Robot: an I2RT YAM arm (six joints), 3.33 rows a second.
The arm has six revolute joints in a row. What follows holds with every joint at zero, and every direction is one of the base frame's.
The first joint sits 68 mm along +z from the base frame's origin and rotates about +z.
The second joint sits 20 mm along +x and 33.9 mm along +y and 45.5 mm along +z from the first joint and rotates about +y.
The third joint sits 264 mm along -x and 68.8 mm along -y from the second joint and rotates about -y.
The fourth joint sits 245 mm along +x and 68.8 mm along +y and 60 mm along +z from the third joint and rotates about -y.
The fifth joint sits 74 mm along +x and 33.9 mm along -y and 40.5 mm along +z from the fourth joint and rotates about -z.
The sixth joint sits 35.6 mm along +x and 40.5 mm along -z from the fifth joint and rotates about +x.
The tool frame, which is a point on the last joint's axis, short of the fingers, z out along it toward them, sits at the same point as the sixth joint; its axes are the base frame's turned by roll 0, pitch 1.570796 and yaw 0 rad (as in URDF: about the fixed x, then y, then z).
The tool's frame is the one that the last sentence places.
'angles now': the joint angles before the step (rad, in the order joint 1, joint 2, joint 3, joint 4, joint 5, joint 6). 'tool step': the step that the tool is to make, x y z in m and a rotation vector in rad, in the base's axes. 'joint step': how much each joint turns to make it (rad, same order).
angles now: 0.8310 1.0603 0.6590 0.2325 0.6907 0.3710
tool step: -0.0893 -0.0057 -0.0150 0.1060 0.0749 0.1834
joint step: 0.3697 -0.2837 -0.1269 -0.2587 0.1560 0.2186
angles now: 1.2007 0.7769 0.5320 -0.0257 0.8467 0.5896
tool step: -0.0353 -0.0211 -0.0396 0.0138 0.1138 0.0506
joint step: 0.1883 -0.1496 -0.1157 -0.2450 0.0868 0.2480
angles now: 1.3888 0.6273 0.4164 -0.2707 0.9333 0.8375
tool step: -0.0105 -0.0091 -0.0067 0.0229 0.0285 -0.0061
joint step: 0.0747 -0.0482 -0.0110 -0.1153 0.0545 0.1179
